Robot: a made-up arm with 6 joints.
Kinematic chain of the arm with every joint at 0, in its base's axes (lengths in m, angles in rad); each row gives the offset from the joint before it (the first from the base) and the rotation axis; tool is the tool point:
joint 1: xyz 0 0 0.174 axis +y
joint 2: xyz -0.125 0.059 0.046 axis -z
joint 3: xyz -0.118 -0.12 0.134 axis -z
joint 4: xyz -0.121 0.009 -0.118 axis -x
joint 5: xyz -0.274 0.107 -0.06 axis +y
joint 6: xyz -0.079 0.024 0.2 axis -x
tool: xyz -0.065 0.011 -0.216
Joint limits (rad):
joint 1: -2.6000..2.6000
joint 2: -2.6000..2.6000
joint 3: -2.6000..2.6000
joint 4: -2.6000..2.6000
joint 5: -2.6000..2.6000
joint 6: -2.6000..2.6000
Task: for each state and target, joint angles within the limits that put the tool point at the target. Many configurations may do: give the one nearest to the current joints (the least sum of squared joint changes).
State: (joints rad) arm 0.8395 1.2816 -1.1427 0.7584 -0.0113 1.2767
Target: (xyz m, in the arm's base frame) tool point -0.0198 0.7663 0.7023
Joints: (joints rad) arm 1.1485 1.8159 -0.7710 0.8383 -0.4023 1.8708
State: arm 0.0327 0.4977 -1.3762 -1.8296 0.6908 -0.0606
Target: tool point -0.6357 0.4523 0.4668
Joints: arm 0.1787 1.3873 -0.6951 -1.6825 0.7748 0.1149
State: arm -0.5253 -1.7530 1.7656 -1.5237 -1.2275 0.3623
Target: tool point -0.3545 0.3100 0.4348
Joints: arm -0.0440 -1.6000 2.0536 -1.6426 -1.0184 -0.2806
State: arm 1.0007 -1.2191 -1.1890 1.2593 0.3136 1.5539
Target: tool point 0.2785 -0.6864 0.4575
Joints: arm 1.7430 -0.6621 -0.8608 1.0122 -0.1659 2.0938
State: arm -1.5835 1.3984 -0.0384 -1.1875 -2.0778 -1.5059
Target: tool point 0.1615 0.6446 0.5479
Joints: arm -1.0534 1.8445 0.0194 -0.7177 -1.9959 -1.9393
